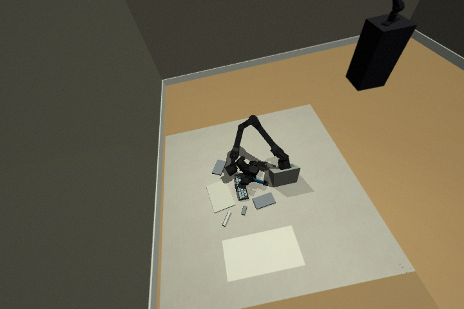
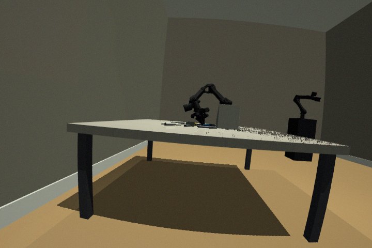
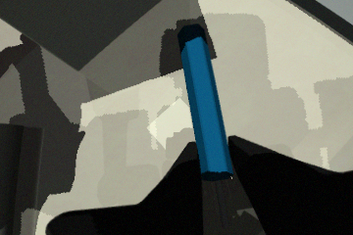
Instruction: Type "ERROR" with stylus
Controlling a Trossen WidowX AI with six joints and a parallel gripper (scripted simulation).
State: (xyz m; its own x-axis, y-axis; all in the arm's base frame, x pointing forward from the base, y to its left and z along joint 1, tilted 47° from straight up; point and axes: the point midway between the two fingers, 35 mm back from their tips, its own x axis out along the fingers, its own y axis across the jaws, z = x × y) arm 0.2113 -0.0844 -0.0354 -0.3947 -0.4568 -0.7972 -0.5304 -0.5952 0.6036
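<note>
My gripper tip is now 16 cm to the right of the grey block, 2 cm past it and 1 cm above it. From my gripper tip the other things lie so: blue stylus right at my gripper tip; notepad 26 cm ahead, 6 cm to the left, 1 cm below.
</note>
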